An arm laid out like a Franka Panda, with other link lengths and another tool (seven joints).
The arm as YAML. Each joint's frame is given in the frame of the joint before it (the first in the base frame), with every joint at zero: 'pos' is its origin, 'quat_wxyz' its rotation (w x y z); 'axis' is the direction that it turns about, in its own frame. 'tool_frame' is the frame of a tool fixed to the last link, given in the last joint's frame.
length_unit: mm
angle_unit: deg
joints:
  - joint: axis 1
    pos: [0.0, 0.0, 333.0]
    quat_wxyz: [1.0, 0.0, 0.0, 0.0]
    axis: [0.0, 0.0, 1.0]
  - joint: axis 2
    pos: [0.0, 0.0, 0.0]
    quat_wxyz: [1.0, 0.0, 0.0, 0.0]
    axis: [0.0, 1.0, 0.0]
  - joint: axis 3
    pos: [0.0, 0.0, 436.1]
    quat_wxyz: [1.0, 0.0, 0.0, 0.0]
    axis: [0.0, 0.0, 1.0]
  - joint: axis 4
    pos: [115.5, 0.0, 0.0]
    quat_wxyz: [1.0, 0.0, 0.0, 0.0]
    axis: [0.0, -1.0, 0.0]
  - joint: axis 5
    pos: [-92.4, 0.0, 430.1]
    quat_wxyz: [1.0, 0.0, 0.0, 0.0]
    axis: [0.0, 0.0, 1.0]
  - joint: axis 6
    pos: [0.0, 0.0, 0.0]
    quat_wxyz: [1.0, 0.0, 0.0, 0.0]
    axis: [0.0, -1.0, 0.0]
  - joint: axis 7
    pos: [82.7, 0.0, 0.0]
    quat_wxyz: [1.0, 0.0, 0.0, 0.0]
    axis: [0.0, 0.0, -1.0]
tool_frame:
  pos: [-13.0, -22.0, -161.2]
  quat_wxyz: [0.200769, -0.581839, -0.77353, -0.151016]
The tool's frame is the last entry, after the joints.
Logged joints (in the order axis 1, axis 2, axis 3, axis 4, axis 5, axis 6, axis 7), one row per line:
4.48 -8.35 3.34 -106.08 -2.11 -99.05 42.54
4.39 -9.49 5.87 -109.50 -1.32 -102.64 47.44
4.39 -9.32 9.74 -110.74 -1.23 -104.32 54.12
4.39 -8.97 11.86 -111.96 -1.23 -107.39 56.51
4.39 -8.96 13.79 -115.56 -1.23 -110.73 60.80
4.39 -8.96 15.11 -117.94 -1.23 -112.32 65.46
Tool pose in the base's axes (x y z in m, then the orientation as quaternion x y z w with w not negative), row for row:
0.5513 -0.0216 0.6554 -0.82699 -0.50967 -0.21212 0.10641
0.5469 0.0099 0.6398 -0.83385 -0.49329 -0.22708 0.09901
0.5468 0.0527 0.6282 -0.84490 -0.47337 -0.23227 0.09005
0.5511 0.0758 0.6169 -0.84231 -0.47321 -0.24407 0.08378
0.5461 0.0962 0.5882 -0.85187 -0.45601 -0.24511 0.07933
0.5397 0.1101 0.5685 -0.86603 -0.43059 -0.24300 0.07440
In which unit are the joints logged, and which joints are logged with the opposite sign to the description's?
The joints are logged in degrees. Opposite sign: axis 1, axis 6.
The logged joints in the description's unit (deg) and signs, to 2 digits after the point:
-4.48 -8.35 3.34 -106.08 -2.11 99.05 42.54
-4.39 -9.49 5.87 -109.50 -1.32 102.64 47.44
-4.39 -9.32 9.74 -110.74 -1.23 104.32 54.12
-4.39 -8.97 11.86 -111.96 -1.23 107.39 56.51
-4.39 -8.96 13.79 -115.56 -1.23 110.73 60.80
-4.39 -8.96 15.11 -117.94 -1.23 112.32 65.46

